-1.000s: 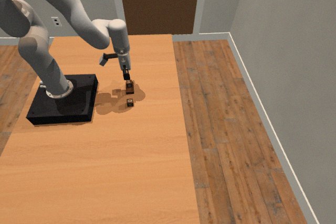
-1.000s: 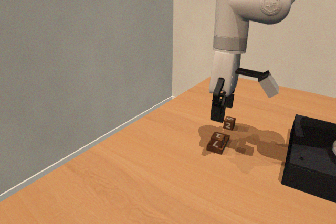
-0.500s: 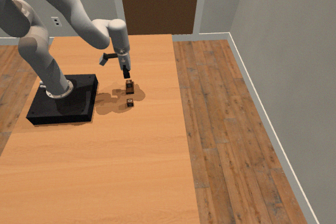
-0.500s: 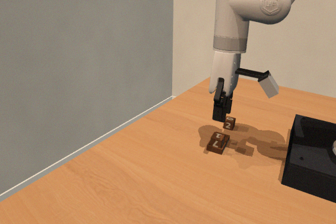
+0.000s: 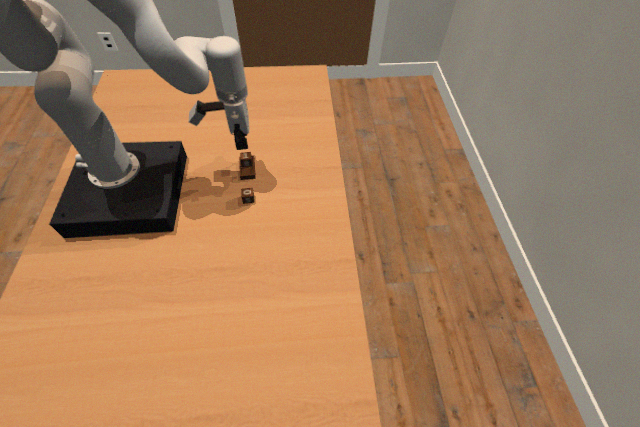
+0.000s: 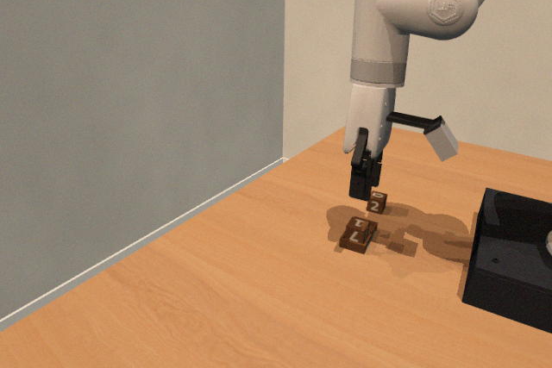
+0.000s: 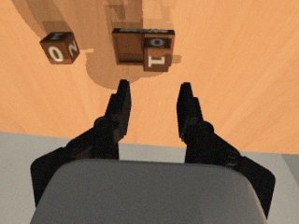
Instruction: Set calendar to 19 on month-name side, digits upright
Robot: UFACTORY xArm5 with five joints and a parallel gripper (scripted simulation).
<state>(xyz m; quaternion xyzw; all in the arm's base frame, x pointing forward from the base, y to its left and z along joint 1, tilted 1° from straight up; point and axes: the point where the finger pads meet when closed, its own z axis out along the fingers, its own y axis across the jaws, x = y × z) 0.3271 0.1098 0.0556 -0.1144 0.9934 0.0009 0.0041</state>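
Now: hand 2 cm to the left of the tray and 11 cm above it. Also, from my hand: brown date cube (3 cm ahead, 12 cm to the right, 10 cm below).
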